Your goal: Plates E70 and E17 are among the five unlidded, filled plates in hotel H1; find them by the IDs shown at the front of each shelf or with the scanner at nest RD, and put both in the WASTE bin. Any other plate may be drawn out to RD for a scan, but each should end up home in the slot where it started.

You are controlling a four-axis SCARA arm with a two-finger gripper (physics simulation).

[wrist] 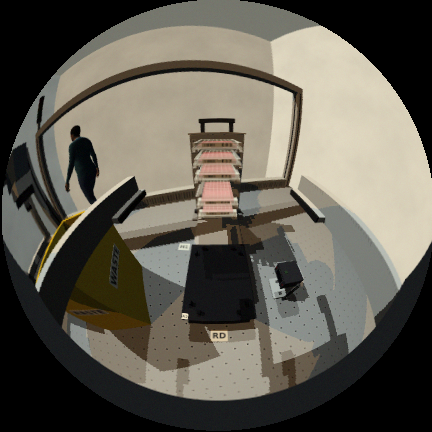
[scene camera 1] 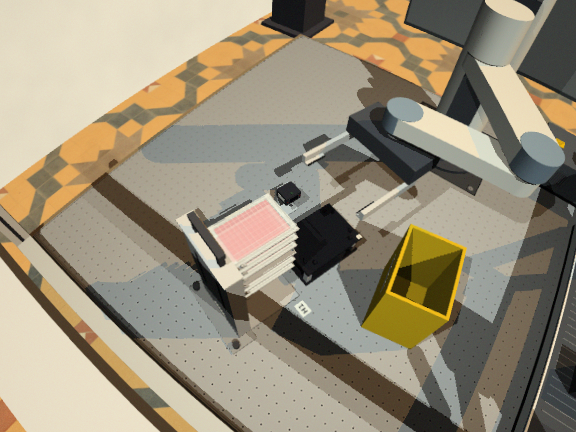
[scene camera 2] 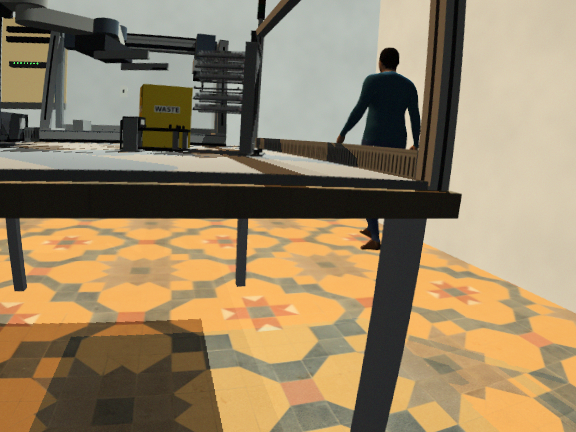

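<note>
Hotel H1 holds several stacked plates with pink contents, among them the top plate and a lower plate. The stack also shows edge-on in scene camera 2. No shelf IDs are readable, so E70 and E17 cannot be told apart. The black nest RD lies in front of the hotel, with no plate on it. The yellow WASTE bin stands beside it; its visible inside shows no plate. My gripper is open and empty, apart from the hotel and facing it.
A small black scanner stands beside the nest, on the side away from the bin. A person is beyond the table's low rail. A dark post stands beyond the perforated table top.
</note>
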